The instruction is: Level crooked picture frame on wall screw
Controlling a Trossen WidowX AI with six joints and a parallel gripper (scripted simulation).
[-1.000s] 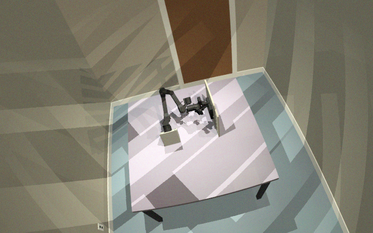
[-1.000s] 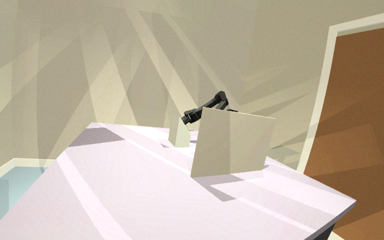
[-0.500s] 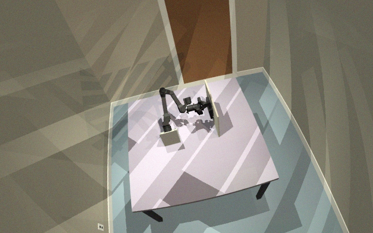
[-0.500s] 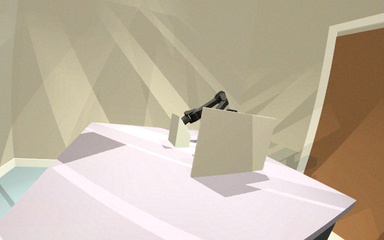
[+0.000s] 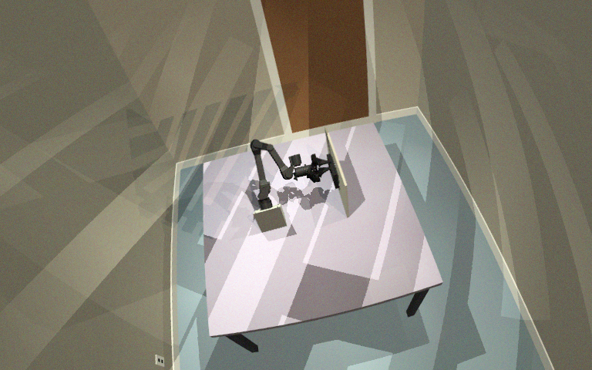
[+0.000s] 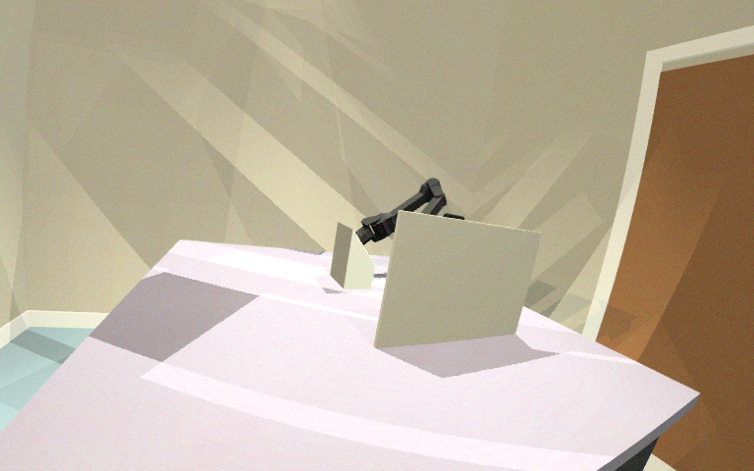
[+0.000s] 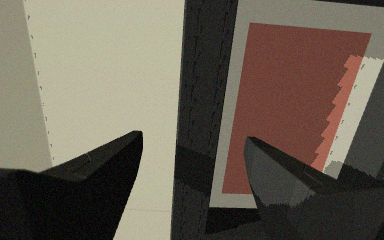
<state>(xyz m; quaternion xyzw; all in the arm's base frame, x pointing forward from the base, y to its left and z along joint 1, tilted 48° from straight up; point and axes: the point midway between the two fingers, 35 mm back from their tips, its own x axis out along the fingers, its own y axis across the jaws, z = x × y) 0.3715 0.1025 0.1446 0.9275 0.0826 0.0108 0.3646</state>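
Right now the picture frame is 20 mm ahead of my gripper tip and 50 mm below it. Round my gripper tip: beige wall panel (30 mm ahead, 70 mm below).
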